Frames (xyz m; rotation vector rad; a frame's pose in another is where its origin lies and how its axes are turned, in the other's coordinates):
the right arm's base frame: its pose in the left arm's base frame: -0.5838 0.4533 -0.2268 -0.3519 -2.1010 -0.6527
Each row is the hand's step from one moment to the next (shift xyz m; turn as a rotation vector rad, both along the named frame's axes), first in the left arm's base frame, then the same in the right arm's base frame.
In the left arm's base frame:
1: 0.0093 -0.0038 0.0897 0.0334 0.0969 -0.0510
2: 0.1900 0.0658 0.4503 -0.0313 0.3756 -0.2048
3: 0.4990 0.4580 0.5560 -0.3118 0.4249 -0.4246
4: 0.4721 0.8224 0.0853 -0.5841 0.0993 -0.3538
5: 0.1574 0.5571 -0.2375 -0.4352 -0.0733 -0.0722
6: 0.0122 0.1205 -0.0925 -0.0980 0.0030 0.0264
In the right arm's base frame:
1: 0.0683 0.0300 -0.0508 -0.0602 0.0791 0.0569
2: 0.2618 0.2878 -0.3030 -0.1473 0.2283 0.3320
3: 0.1754 0.7896 -0.3371 -0.1673 0.0661 0.6525
4: -0.1928 0.9257 0.1112 0.0437 -0.3072 0.6164
5: -0.2804 0.4560 0.3241 0.1885 -0.2887 0.2848
6: -0.0820 0.0752 0.1042 0.0776 -0.0353 0.0551

